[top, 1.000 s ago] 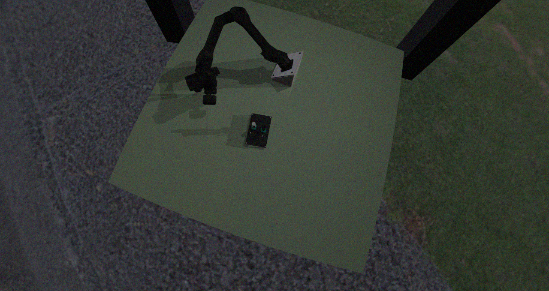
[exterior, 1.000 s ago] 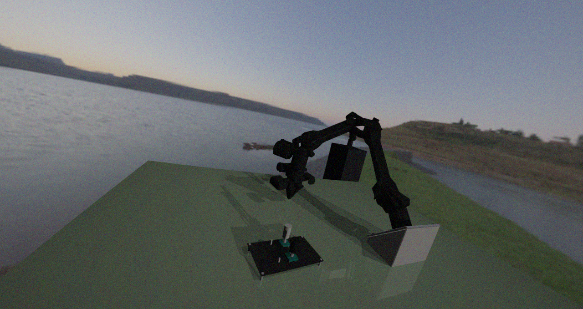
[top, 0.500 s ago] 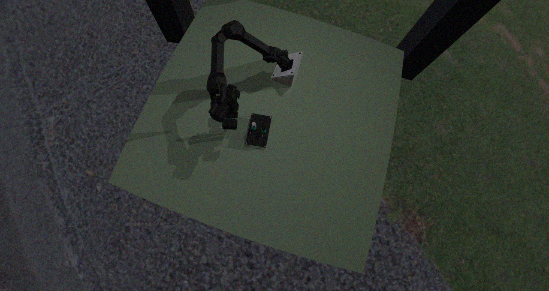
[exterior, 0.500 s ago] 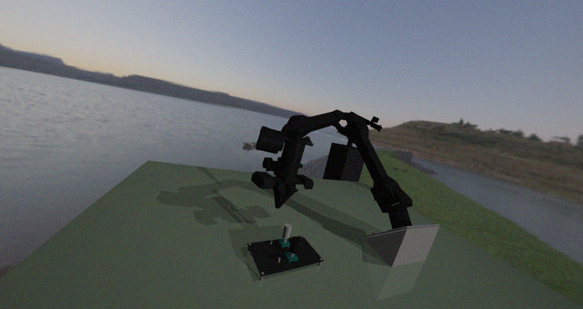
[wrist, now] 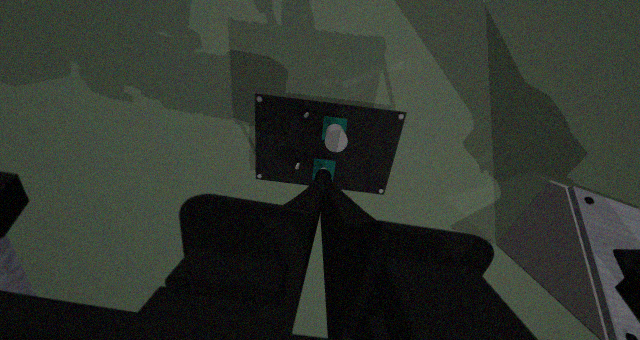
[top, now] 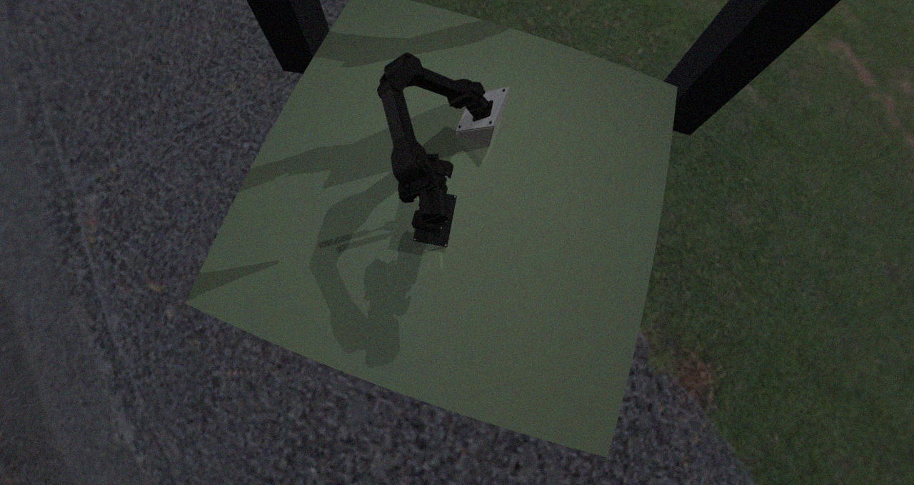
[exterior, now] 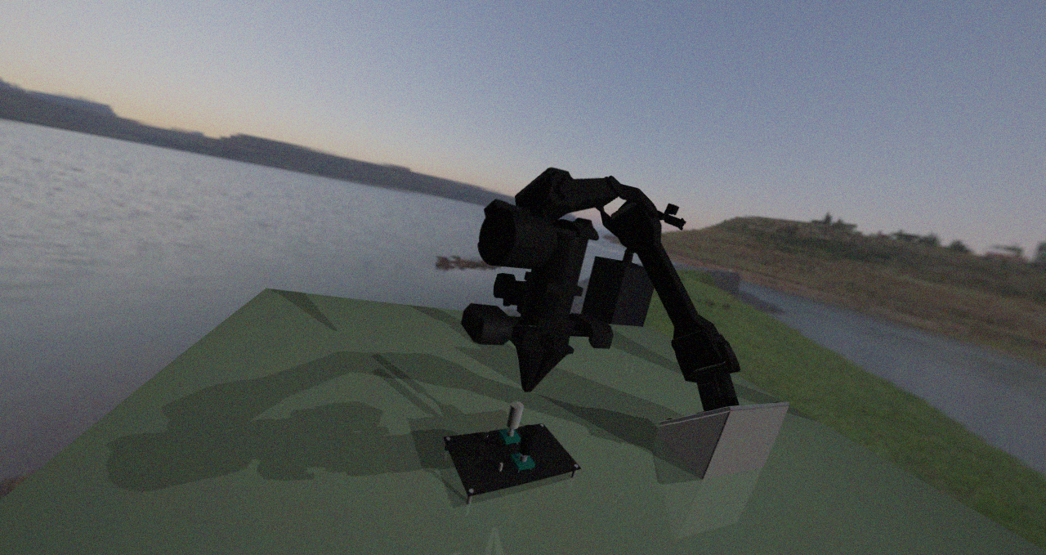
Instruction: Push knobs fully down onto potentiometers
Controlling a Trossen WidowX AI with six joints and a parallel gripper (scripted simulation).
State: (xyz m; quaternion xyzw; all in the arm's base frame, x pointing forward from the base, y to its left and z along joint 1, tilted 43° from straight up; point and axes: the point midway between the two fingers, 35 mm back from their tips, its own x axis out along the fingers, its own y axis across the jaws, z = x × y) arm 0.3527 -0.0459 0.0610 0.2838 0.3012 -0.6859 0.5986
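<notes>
The pale knob lies 60 mm below my gripper tip, 20 mm to the right of it and 10 mm behind it.
</notes>
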